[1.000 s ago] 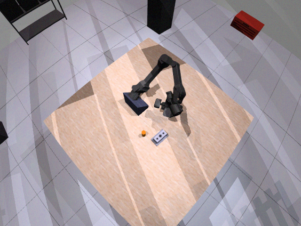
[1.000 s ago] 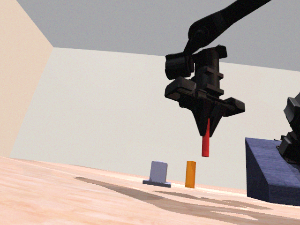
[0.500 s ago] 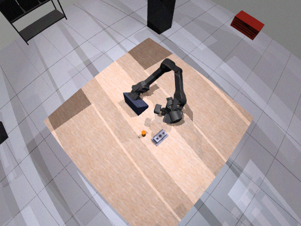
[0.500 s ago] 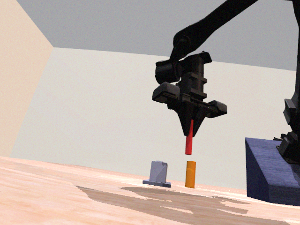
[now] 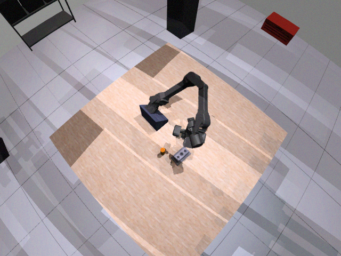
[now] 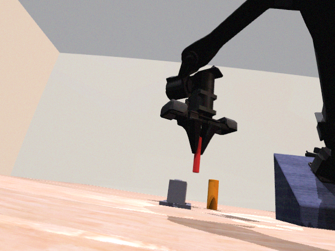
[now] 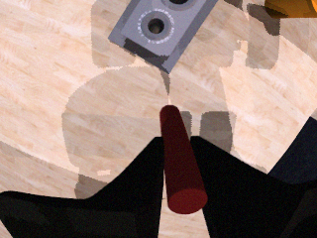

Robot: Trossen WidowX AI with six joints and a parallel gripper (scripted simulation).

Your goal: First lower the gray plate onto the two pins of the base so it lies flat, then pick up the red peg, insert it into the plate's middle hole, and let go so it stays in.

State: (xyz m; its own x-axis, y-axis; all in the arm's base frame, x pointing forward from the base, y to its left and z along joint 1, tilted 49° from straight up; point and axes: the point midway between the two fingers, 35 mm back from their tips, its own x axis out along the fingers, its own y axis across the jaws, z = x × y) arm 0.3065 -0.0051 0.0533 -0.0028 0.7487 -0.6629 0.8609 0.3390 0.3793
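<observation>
Now: gripper tip 40 mm short of the gray plate, 80 mm to the left of it and 70 mm above it. From my gripper tip the other things lie so: orange cylinder: 60 mm behind, 150 mm to the right, 80 mm below; then red peg: right at my gripper tip; then dark base: 40 mm ahead, 80 mm to the right, 110 mm below.
</observation>
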